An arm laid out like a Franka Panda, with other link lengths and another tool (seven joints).
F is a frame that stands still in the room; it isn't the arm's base.
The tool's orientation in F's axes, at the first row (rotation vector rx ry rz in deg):
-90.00 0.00 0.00
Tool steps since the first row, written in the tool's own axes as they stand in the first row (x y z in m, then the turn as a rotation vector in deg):
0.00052 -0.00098 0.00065 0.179 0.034 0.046
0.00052 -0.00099 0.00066 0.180 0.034 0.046
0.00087 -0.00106 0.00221 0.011 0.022 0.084
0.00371 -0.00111 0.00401 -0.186 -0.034 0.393
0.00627 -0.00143 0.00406 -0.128 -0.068 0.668
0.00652 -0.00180 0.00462 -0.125 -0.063 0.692
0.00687 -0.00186 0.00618 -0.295 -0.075 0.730
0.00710 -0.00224 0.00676 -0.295 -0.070 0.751
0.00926 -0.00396 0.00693 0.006 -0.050 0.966
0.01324 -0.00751 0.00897 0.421 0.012 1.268
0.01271 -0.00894 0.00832 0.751 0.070 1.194
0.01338 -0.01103 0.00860 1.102 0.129 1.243
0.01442 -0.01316 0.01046 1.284 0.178 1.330
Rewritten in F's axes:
0.00052 0.00065 0.00098 0.179 0.046 -0.034
0.00052 0.00066 0.00099 0.180 0.046 -0.034
0.00087 0.00221 0.00106 0.011 0.084 -0.022
0.00371 0.00401 0.00111 -0.186 0.393 0.034
0.00627 0.00406 0.00143 -0.128 0.668 0.068
0.00652 0.00462 0.00180 -0.125 0.692 0.063
0.00687 0.00618 0.00186 -0.295 0.730 0.075
0.00710 0.00676 0.00224 -0.295 0.751 0.070
0.00926 0.00693 0.00396 0.006 0.966 0.050
0.01324 0.00897 0.00751 0.421 1.268 -0.012
0.01271 0.00832 0.00894 0.751 1.194 -0.070
0.01338 0.00860 0.01103 1.102 1.243 -0.129
0.01442 0.01046 0.01316 1.284 1.330 -0.178

